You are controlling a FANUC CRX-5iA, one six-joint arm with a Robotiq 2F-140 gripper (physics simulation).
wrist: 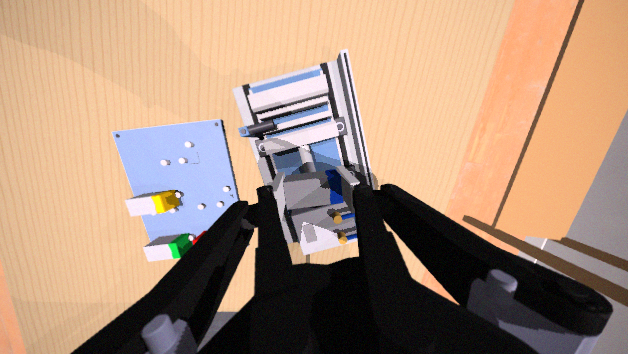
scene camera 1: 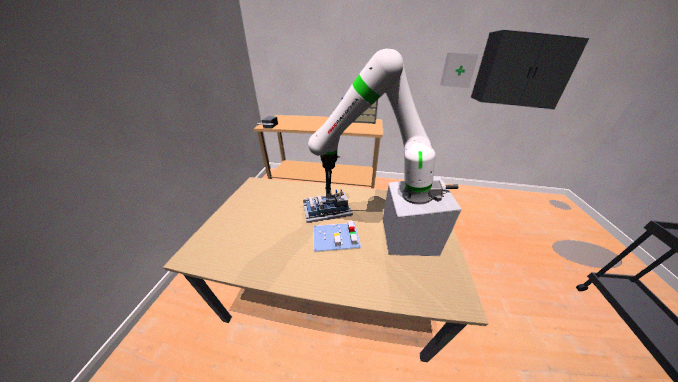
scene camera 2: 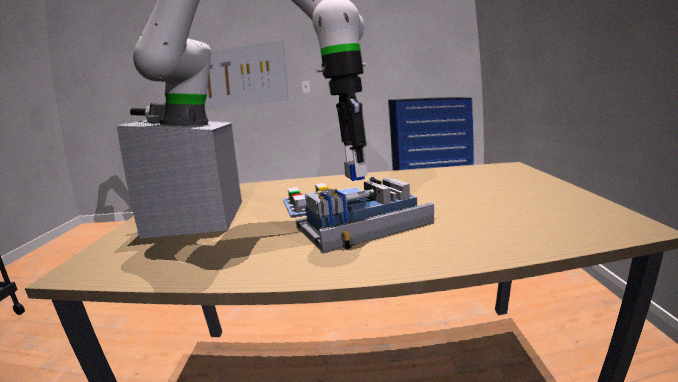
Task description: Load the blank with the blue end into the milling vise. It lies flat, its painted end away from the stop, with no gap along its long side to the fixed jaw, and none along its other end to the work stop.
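My gripper is shut on the blank with the blue end, gripping it across its two ends. In scene camera 2 it hangs above the milling vise, with air below it. In the wrist view it appears between the movable jaw and the hose end of the vise. The blue end points right, towards the long rail. The dark work stop is at the left side, by the gap before the fixed jaw. The blank's underside is hidden in the wrist view.
A blue pegged plate beside the vise bears blanks with yellow, green and red ends. Blue hoses rise at the vise's end. The robot's pedestal stands nearby.
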